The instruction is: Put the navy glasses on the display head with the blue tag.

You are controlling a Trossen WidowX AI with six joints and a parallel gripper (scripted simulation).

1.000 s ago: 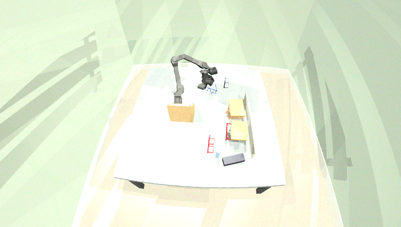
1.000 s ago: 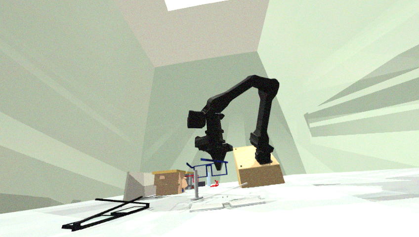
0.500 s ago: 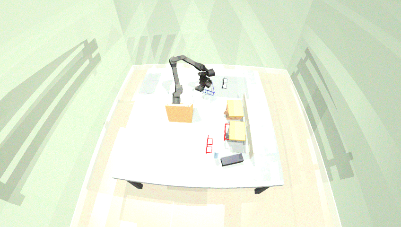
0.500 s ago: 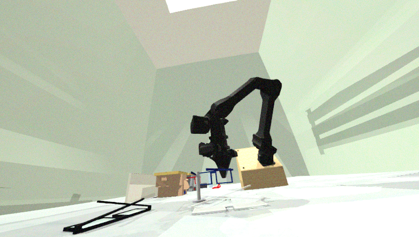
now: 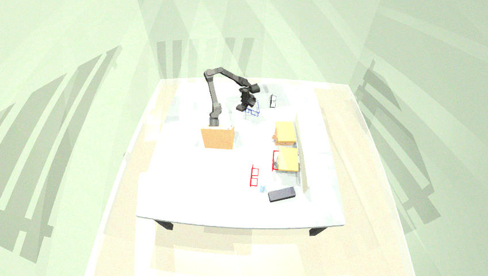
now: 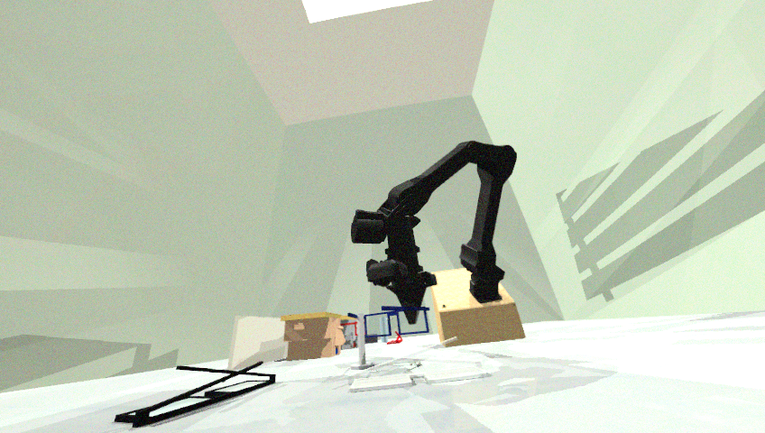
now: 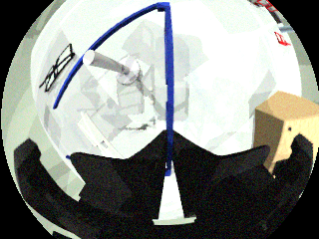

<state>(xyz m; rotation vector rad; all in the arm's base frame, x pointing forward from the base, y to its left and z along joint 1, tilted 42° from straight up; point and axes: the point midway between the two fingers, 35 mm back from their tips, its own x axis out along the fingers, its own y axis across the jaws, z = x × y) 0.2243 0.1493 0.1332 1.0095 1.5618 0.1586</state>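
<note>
Now: the grey post 9 cm ahead of my gripper tip, 1 cm to the left of it and 3 cm below it. Round my gripper tip: pale blue block (8 cm ahead, 64 cm to the right, 1 cm below); display head (24 cm ahead, 25 cm to the right); tall panel (36 cm ahead, 37 cm to the right).
</note>
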